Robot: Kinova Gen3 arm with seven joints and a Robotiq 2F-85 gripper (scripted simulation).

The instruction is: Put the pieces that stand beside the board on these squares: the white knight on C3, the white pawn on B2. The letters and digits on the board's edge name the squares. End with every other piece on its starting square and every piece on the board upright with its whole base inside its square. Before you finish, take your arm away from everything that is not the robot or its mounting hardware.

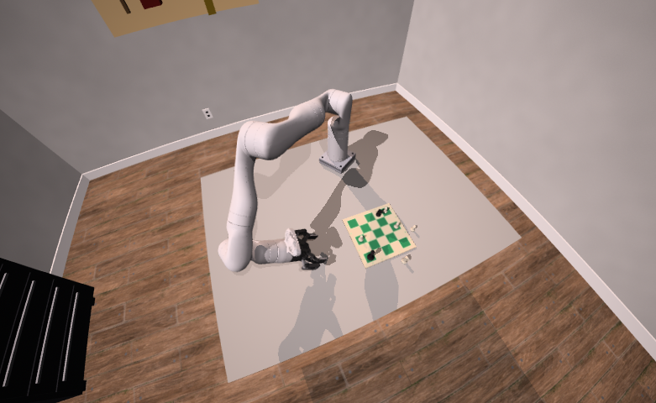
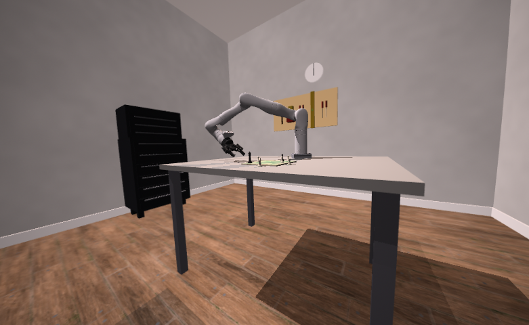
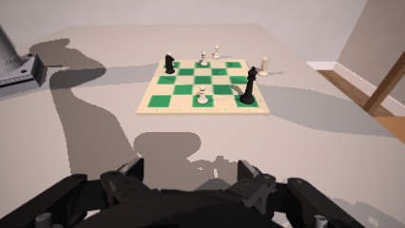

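The tall cream piece is 190 mm ahead of my hand, 250 mm to the left of it and 30 mm below it. Also, from my hand: cream chessboard 50 mm ahead, 240 mm to the left, 40 mm below.
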